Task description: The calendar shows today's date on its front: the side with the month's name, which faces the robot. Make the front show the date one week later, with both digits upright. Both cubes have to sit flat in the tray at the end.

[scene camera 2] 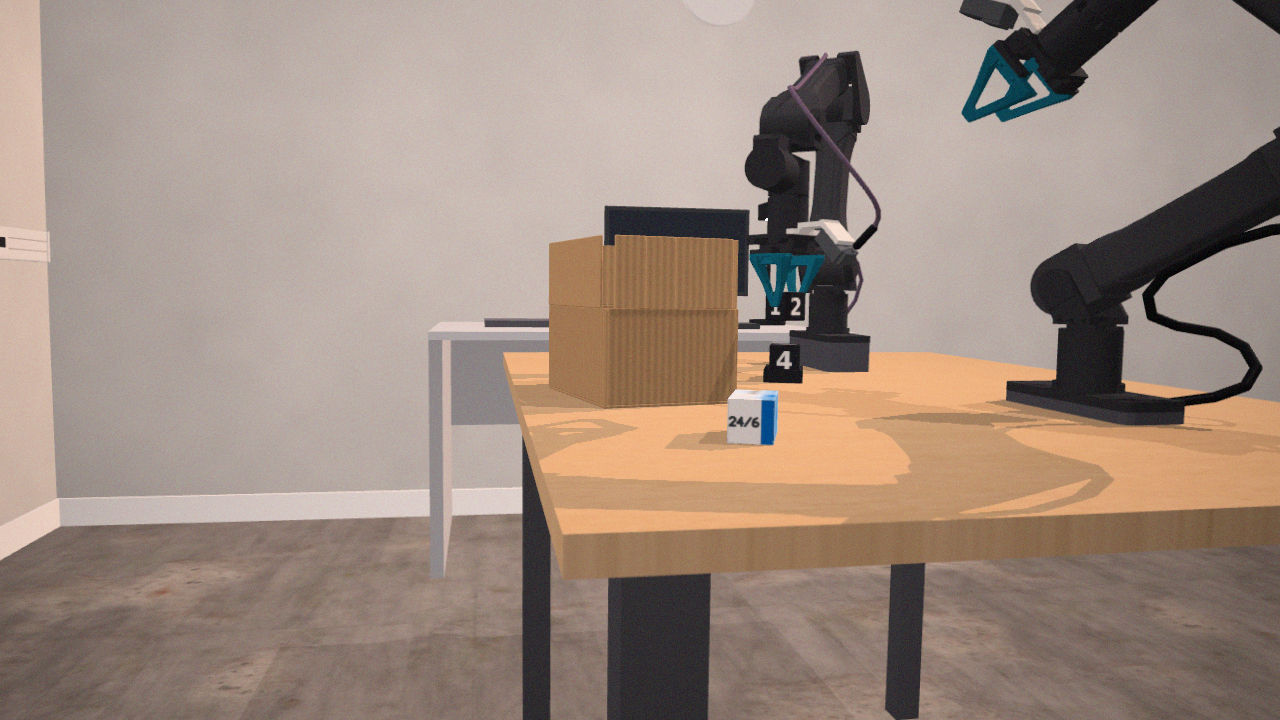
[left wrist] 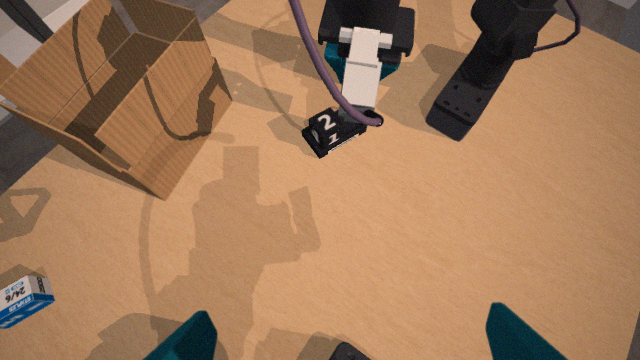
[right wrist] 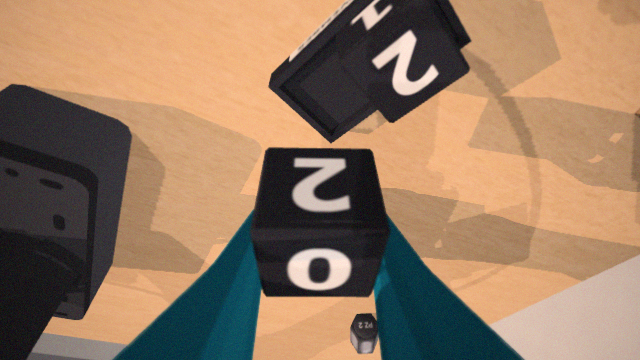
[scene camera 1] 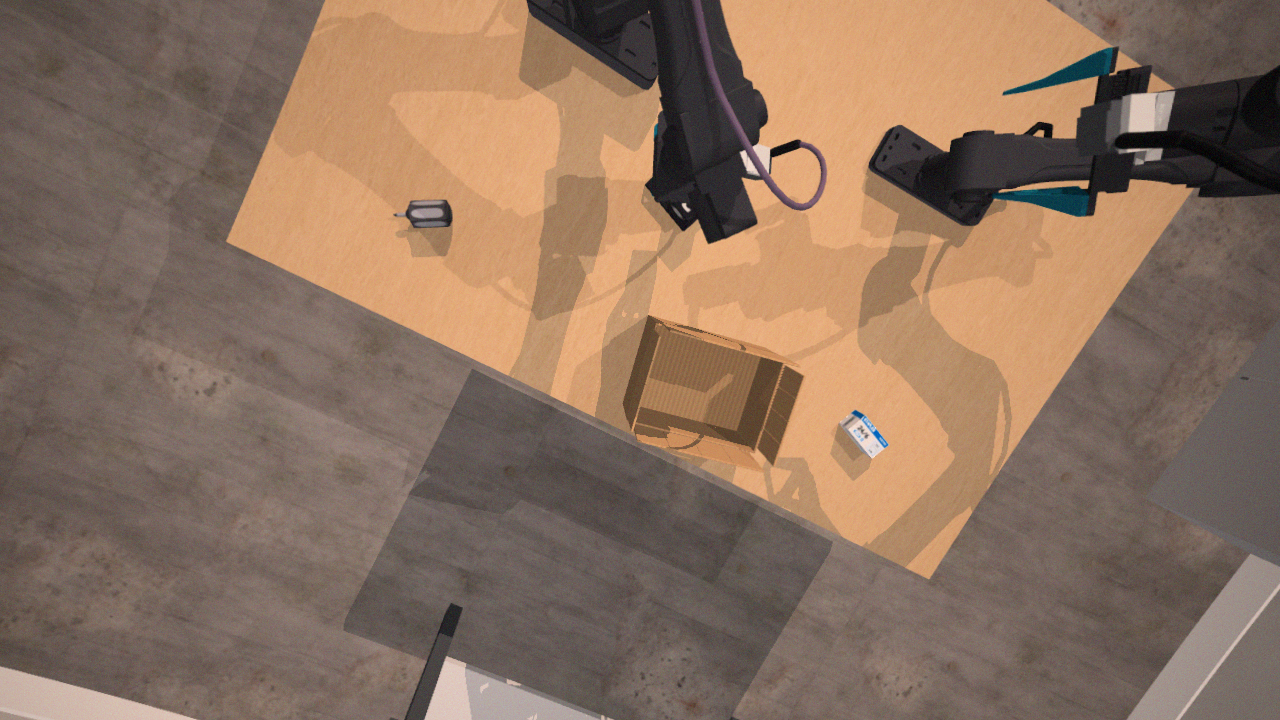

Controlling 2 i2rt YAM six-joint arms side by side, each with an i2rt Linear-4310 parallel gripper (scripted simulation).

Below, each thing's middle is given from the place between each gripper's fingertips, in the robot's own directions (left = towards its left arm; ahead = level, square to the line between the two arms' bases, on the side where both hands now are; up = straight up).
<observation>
Now: the black calendar tray (left wrist: 352,130) 10 mm ahead of my right hand, 30 mm to the left of it and 100 mm below it. Round my right hand: staples box (scene camera 2: 752,416) (260 mm ahead, 470 mm to the left, 90 mm below).
I see the black calendar tray 32 cm below my left hand (scene camera 1: 997,146), 26 cm to the right of it and 12 cm ahead of it. Round my left hand: staples box (37 cm ahead, 31 cm below, 18 cm to the left).
</observation>
